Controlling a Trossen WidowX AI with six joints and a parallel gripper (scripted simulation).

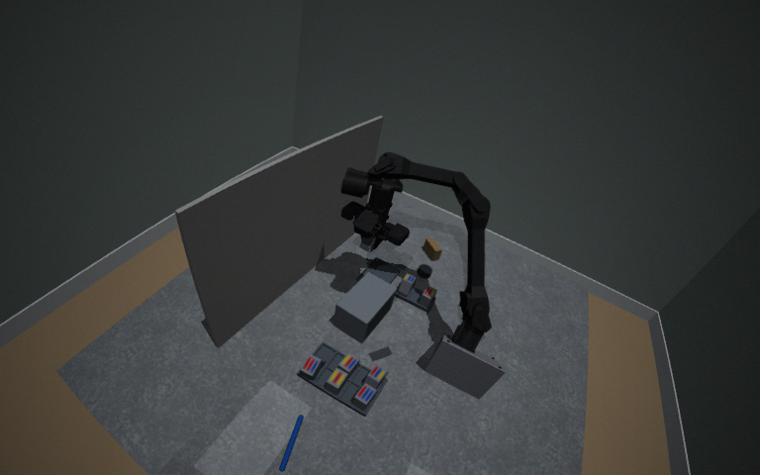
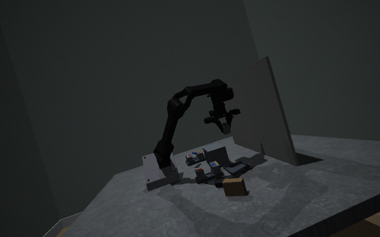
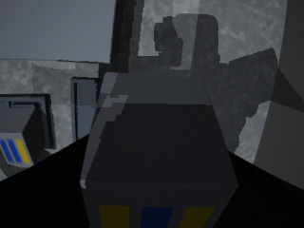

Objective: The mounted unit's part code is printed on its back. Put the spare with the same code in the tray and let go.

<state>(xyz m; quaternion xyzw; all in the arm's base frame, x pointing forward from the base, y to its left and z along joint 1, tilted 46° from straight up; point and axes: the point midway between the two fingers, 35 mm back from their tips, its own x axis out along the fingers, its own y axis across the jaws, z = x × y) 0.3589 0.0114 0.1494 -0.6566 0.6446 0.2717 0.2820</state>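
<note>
Now: gripper tip 170 mm above the dark tray, 80 mm to the left of it and 20 mm past it. From my gripper tip the other things lie so: grey mounted unit: 120 mm below, 110 mm to the left, 70 mm behind; then dark disc: 190 mm to the right, 170 mm below, 140 mm behind; then dark upright panel: 170 mm ahead, 90 mm to the left, 50 mm above.
</note>
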